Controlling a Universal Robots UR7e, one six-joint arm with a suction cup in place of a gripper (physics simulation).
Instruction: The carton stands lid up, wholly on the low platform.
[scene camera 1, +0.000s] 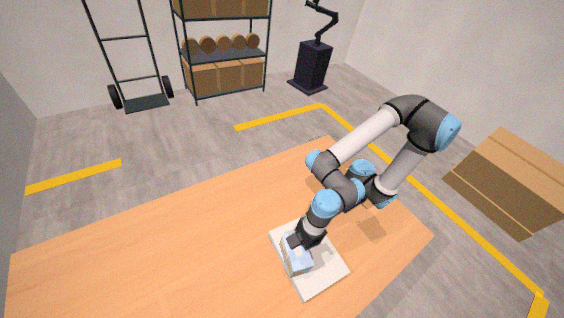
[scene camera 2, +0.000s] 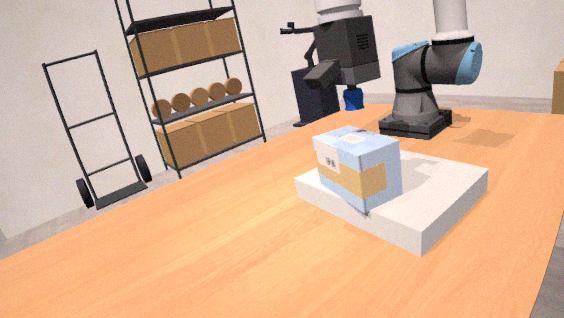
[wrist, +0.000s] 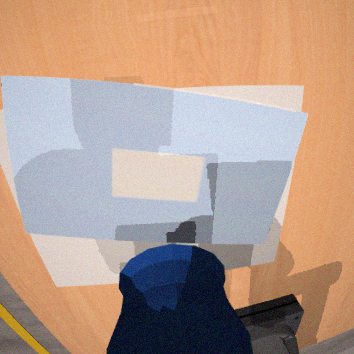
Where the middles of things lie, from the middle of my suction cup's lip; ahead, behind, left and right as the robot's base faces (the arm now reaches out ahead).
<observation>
The pale blue carton (scene camera 2: 363, 168) is 2 cm ahead of my suction cup and 11 cm below it. From my suction cup the other things lie so: low white platform (scene camera 2: 437, 193) 5 cm behind, 2 cm to the left, 19 cm below.
</observation>
